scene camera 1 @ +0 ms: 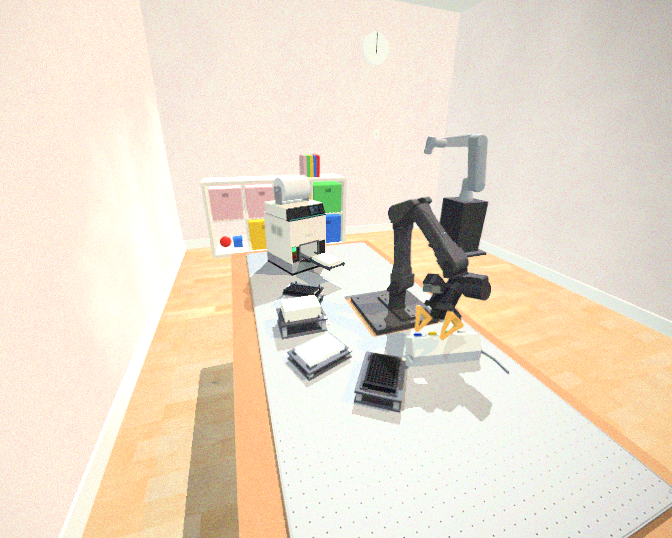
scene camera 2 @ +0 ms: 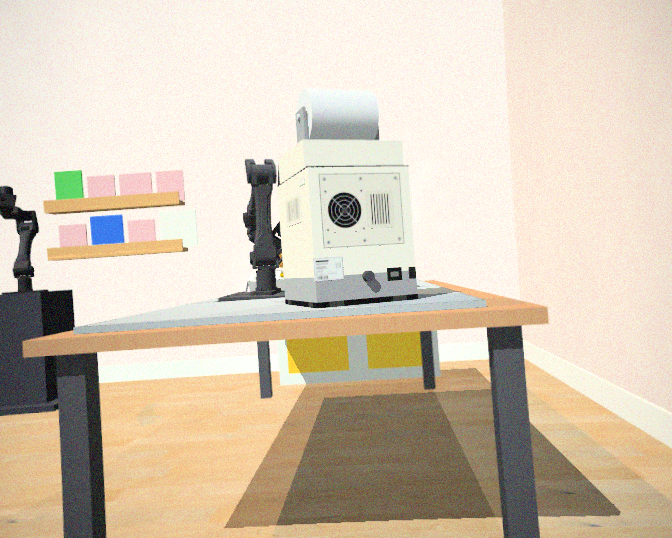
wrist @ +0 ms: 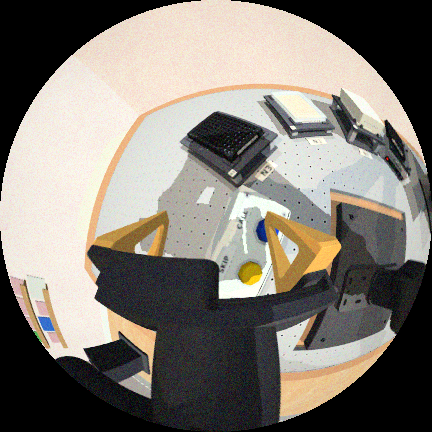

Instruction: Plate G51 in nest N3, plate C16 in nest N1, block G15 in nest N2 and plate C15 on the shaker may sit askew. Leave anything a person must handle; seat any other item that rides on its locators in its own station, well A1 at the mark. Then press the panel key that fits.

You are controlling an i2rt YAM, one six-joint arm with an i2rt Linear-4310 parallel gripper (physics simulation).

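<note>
Scene camera 1 has the gripper (scene camera 1: 427, 335), and the gripper is open and holds nothing. In the wrist view you'd see the gripper (wrist: 216, 215) again, plus a white button box (wrist: 234, 242).
</note>
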